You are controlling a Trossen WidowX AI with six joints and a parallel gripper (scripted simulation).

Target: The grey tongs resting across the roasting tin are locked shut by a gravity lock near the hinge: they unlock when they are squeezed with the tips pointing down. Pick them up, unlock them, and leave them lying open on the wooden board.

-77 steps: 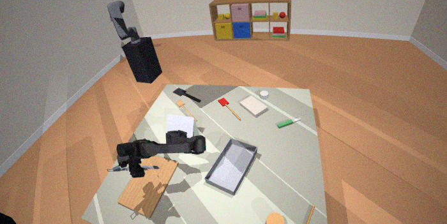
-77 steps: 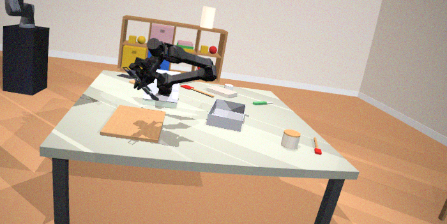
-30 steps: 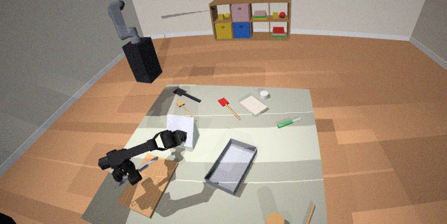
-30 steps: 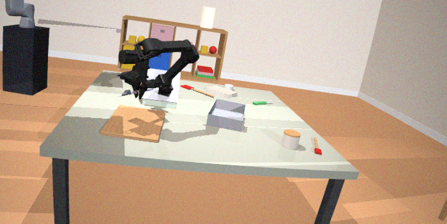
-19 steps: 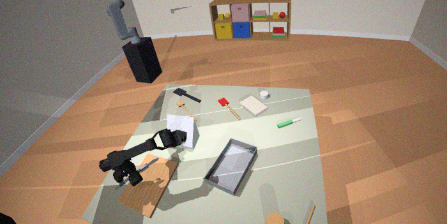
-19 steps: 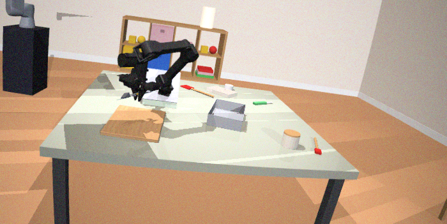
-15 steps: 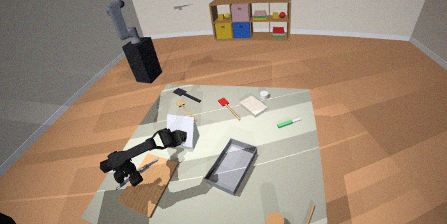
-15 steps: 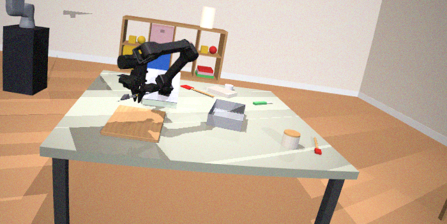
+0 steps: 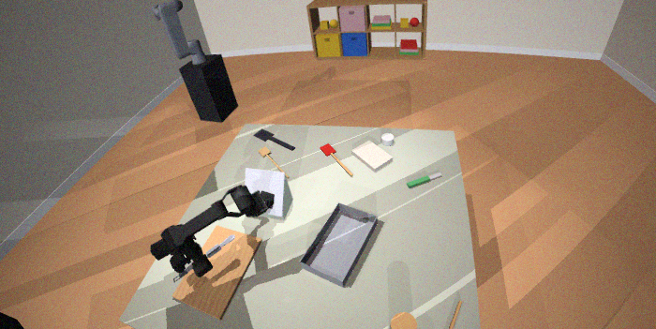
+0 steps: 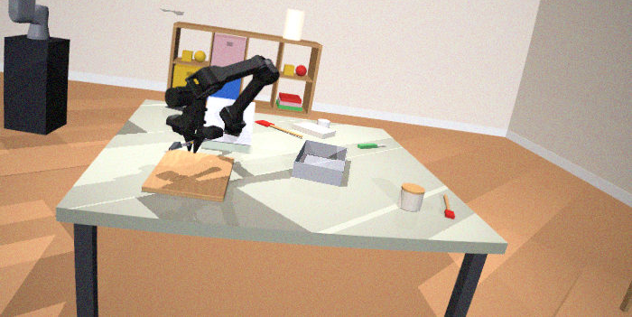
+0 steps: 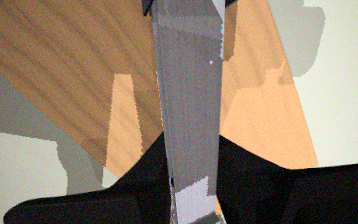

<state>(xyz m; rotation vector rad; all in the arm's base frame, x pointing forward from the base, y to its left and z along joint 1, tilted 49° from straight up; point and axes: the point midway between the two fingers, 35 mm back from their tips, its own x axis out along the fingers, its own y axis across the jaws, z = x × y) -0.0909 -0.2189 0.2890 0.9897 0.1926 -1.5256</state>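
My gripper tip is 80 mm above the wooden board and 30 mm to the right of it. Also, from my gripper tip: roasting tin: 440 mm ahead, 280 mm to the left, 60 mm below; lidded jar: 730 mm ahead, 50 mm below, 20 mm to the left; red spatula: 760 mm to the left, 250 mm ahead, 80 mm below.
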